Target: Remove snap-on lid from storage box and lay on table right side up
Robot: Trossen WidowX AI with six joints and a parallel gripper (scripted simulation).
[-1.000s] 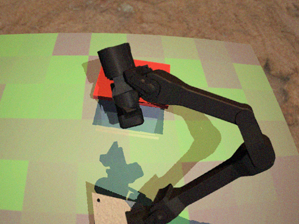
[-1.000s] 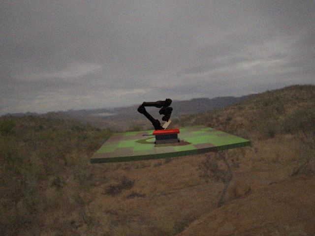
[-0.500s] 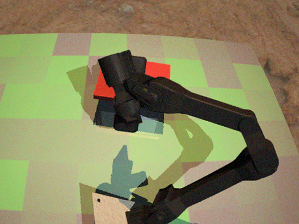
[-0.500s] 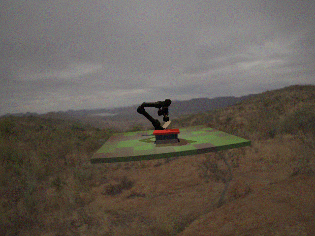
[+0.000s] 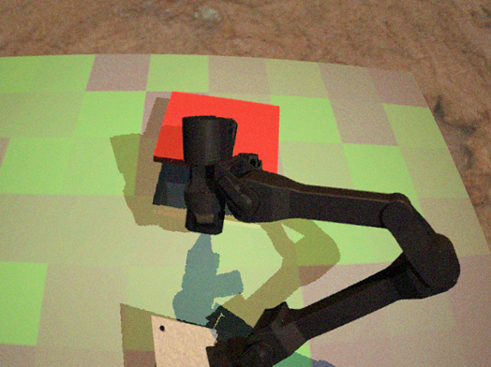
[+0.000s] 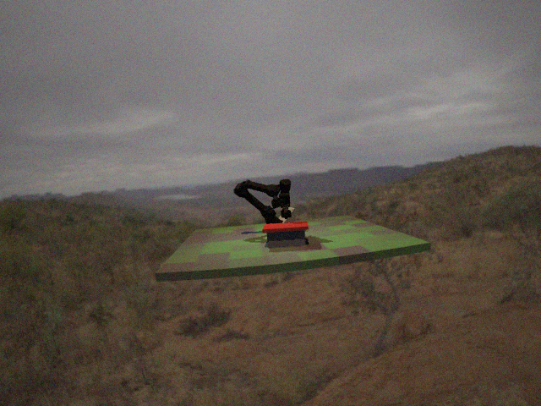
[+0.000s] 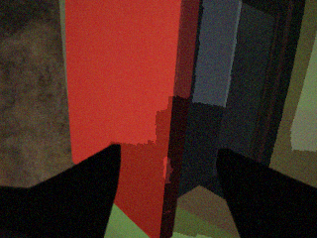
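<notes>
The red lid lies 12 cm ahead of my gripper tip, 4 cm to the right of it and 4 cm below it. From my gripper tip the other things lie so: storage box 12 cm ahead, 4 cm to the right, 9 cm below.
</notes>
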